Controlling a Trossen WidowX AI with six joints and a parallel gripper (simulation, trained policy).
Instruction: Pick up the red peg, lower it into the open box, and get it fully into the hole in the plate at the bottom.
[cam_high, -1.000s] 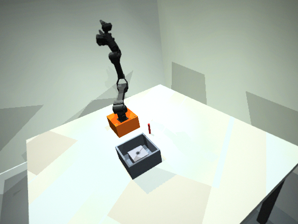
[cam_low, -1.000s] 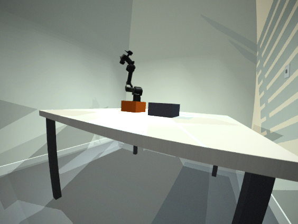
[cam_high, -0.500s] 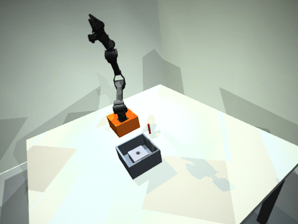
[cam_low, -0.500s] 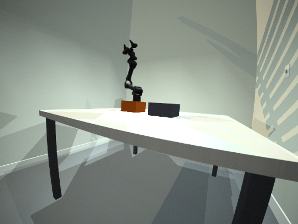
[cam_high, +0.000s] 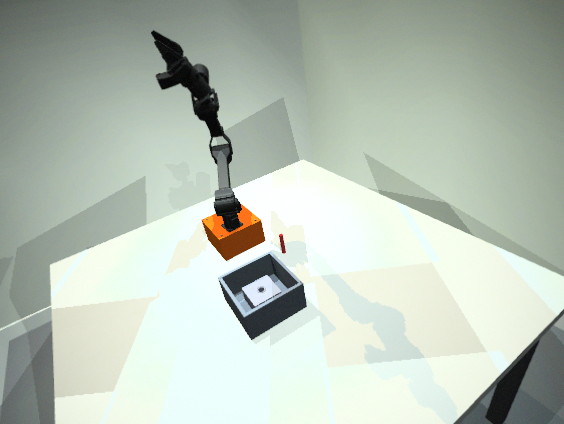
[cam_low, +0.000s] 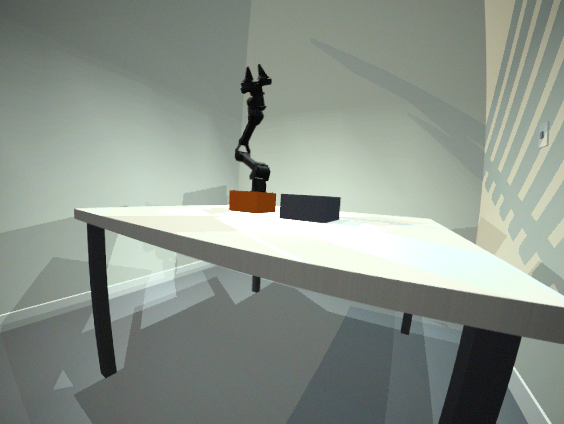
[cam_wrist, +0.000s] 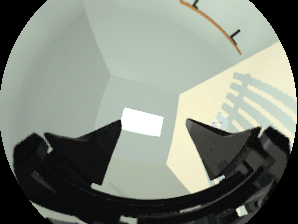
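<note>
The red peg is 21 cm ahead of my gripper tip, 16 cm to the left of it and 70 cm below it. From my gripper tip the other things lie so: plate 35 cm ahead, 4 cm to the right, 70 cm below; dark grey box 35 cm ahead, 4 cm to the right, 71 cm below.
</note>
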